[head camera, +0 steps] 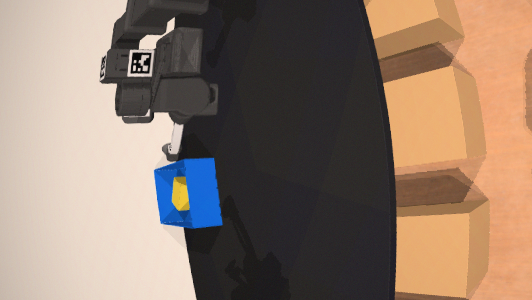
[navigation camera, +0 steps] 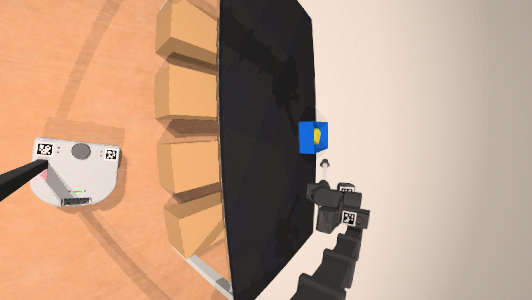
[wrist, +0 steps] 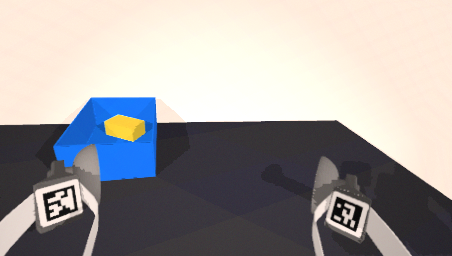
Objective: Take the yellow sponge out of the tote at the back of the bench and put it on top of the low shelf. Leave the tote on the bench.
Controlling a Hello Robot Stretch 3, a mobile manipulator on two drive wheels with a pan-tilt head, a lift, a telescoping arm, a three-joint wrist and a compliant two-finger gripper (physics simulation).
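Seen in the pictures: gripper, between the fingertips: (wrist: 210,171); robot's base, origin of its link: (navigation camera: 81,150).
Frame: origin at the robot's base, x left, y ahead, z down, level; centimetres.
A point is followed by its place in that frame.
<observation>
A blue tote (head camera: 204,192) {x -98.8, y 21.5, z -80.8 cm} (navigation camera: 306,137) {x -98.7, y 21.8, z -81.3 cm} (wrist: 127,162) {x -99.7, y 17.8, z -81.0 cm} stands upright at the back edge of the black bench (head camera: 310,125) {x -61.0, y 1.4, z -76.2 cm} (navigation camera: 265,125) {x -62.8, y 21.5, z -76.2 cm} (wrist: 210,215) {x -89.6, y -2.3, z -76.2 cm}, by the wall. The yellow sponge (head camera: 180,194) {x -117.4, y 25.7, z -80.7 cm} (navigation camera: 317,136) {x -119.0, y 26.0, z -81.0 cm} (wrist: 124,127) {x -117.2, y 25.0, z -80.8 cm} lies inside the tote, visible through its open top. My gripper (wrist: 210,171) {x -69.0, y -1.7, z -103.5 cm} is open, its fingers wide apart with nothing between them. In the wrist view the tote is ahead and to the left, partly behind the left fingertip. In the head and navigation views one finger shows close beside the tote; the other finger is hidden there. The low shelf does not show in the current views.
The pale wall (head camera: 75,200) {x -130.6, y 28.8, z -120.3 cm} (navigation camera: 425,100) {x -126.4, y 50.7, z -149.7 cm} (wrist: 225,60) {x -137.1, y -4.1, z -99.1 cm} rises behind the bench. Several light wooden blocks (head camera: 425,120) {x -57.6, y -1.7, z -27.0 cm} (navigation camera: 187,92) {x -45.8, y 41.3, z -27.0 cm} stand along the bench's front side. My dark arm (navigation camera: 340,265) {x -26.4, y -8.6, z -120.7 cm} reaches along the wall side in the navigation view. My base (navigation camera: 100,172) {x -9.0, y -9.5, z -16.0 cm} stands on the wooden floor.
</observation>
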